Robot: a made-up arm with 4 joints. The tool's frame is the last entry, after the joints. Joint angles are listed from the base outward. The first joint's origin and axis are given. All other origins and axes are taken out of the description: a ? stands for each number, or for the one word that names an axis. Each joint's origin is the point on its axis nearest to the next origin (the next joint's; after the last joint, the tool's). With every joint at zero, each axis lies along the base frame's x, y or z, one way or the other. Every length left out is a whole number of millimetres.
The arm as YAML. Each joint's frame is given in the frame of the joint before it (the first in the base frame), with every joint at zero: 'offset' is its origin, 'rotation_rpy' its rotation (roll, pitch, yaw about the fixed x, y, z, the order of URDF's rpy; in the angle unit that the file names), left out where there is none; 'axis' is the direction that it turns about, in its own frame. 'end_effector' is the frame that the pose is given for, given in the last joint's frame.
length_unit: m
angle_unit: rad
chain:
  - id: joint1
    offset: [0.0, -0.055, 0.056]
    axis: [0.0, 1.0, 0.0]
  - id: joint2
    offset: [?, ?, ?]
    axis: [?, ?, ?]
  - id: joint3
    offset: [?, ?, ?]
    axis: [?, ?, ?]
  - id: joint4
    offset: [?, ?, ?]
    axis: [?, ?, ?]
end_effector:
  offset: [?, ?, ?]
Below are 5 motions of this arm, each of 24 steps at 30 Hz.
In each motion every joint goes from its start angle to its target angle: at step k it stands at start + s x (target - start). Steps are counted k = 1, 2, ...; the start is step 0. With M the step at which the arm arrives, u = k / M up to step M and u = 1 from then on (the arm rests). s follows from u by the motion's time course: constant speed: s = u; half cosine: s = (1 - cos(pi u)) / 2; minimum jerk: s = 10 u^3 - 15 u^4 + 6 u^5.
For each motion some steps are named. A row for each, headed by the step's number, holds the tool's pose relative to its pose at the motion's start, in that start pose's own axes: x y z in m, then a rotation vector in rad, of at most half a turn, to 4 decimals.
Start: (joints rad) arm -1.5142 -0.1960 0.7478 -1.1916
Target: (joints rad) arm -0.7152 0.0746 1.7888 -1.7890
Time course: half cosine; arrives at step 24
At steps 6, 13, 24:
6: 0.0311 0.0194 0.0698 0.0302 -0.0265 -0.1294
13: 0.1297 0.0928 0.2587 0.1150 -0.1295 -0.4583
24: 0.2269 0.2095 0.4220 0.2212 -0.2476 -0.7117

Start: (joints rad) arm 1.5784 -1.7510 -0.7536 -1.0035
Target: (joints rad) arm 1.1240 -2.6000 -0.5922 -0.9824
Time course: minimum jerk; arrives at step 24
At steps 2, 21, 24:
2: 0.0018 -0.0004 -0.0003 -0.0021 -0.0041 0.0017
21: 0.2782 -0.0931 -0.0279 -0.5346 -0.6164 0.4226
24: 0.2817 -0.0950 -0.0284 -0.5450 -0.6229 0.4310

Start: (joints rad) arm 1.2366 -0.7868 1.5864 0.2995
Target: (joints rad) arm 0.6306 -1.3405 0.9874 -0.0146
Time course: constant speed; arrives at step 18
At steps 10, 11, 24:
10: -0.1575 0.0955 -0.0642 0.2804 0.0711 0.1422
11: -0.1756 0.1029 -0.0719 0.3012 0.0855 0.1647
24: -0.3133 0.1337 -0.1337 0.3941 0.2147 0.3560

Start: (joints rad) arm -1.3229 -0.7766 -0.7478 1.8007
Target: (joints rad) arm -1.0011 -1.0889 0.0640 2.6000
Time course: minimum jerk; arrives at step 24
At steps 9, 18, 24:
9: -0.0136 -0.0174 0.0432 -0.1544 0.0535 0.3271
18: 0.0021 -0.0861 0.1870 -0.5355 0.2192 1.0449
24: 0.0112 -0.0975 0.2181 -0.6066 0.2558 1.1557

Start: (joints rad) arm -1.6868 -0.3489 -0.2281 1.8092
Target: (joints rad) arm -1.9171 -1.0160 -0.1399 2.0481
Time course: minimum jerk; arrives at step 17
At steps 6, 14, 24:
6: -0.0368 -0.0404 -0.0078 -0.0539 0.0738 0.2084
14: -0.1235 -0.1817 -0.0013 -0.1559 0.3328 0.8275
24: -0.1271 -0.1903 0.0003 -0.1586 0.3491 0.8628

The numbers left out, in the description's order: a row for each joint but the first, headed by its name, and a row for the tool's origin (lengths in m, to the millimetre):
joint2: xyz -0.347 0.0 -0.213, axis 0.0 0.0 -1.0
joint3: xyz -0.115 -0.067 0.0, axis 0.0 -1.0 0.0
joint4: xyz 0.239 0.0 -0.291, axis 0.0 0.0 1.0
tool: xyz 0.038 0.118 0.0

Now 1 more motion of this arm.
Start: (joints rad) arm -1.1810 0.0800 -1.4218 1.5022
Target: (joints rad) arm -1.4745 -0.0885 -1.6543 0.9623
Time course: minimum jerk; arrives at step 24
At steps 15, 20, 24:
15: 0.0074 -0.1389 0.0483 -0.0750 0.1057 -0.3789
20: 0.0063 -0.1861 0.0694 -0.1096 0.1344 -0.5139
24: 0.0060 -0.1931 0.0727 -0.1151 0.1383 -0.5342

